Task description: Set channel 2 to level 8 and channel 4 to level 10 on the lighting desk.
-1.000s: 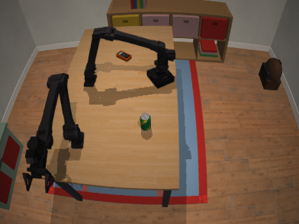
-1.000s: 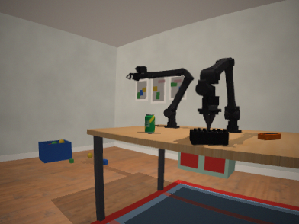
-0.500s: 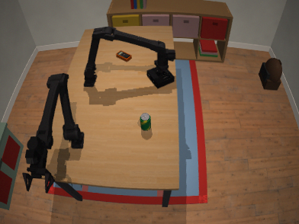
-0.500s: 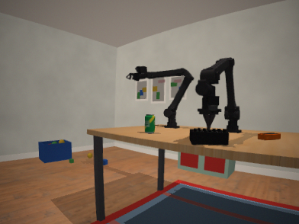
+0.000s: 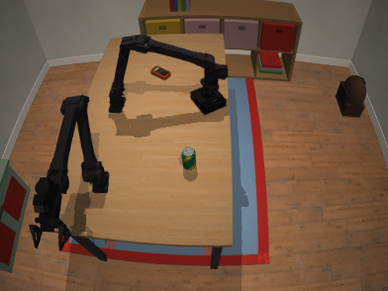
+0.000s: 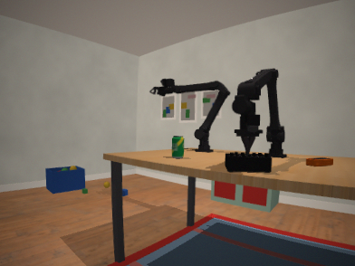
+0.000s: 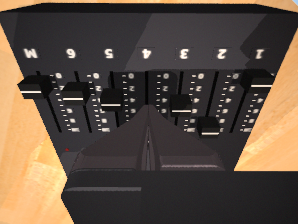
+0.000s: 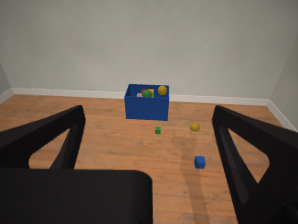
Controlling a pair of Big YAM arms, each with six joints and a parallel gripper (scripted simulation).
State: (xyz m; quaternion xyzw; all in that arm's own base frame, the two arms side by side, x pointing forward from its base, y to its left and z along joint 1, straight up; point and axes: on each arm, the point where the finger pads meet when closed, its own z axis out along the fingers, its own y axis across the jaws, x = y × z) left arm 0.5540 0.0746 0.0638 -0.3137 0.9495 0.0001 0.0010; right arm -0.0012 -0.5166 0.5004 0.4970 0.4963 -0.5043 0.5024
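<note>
Right now my left hand is 20 mm past the channel 4 cap and 10 mm to the left of it. Round my left hand: channel 3 knob 20 mm ahead, 10 mm to the right; channel 2 knob 40 mm to the right, 10 mm ahead.
</note>
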